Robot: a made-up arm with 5 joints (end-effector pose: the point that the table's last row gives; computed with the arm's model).
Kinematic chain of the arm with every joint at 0, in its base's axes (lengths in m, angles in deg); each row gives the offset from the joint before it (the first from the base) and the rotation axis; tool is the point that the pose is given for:
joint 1: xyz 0 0 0.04 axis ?
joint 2: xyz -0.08 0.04 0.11 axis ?
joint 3: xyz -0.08 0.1 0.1 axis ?
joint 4: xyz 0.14 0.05 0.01 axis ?
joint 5: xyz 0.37 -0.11 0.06 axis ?
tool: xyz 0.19 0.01 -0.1
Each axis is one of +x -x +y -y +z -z.
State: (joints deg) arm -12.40 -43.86 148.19 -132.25 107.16
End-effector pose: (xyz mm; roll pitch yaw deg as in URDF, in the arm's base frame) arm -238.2 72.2 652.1 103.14 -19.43 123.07
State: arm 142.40 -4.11 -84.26 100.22 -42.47
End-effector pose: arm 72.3 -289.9 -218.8 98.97 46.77 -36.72
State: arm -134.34 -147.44 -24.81 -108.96 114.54
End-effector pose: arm -87.5 68.3 -236.8 -86.53 4.75 -74.73
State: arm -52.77 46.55 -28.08 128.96 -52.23
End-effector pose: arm -280.0 257.9 -81.6 -168.70 44.61 126.49
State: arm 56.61 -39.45 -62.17 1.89 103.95
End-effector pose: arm -108.2 405.2 451.3 29.59 24.65 21.75
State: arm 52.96 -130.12 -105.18 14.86 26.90
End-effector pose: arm 201.7 -402.0 781.6 153.21 -60.94 -11.30
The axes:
joint 1: +z
joint 2: -x
joint 3: -z
joint 4: +y
joint 5: -z

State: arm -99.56 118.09 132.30 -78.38 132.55
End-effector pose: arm 385.5 408.9 -74.1 -138.72 12.38 142.79
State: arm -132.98 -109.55 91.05 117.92 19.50
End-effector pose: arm 399.2 -1.4 511.6 161.23 -44.46 -15.84
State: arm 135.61 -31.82 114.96 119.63 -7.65
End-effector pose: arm -236.9 -400.3 -11.5 -169.58 31.83 -157.06
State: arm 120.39 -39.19 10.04 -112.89 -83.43
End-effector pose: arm 132.0 -49.5 660.8 -106.37 -44.81 -160.12
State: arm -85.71 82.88 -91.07 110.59 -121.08
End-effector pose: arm -87.2 251.9 27.5 -167.87 5.99 64.11
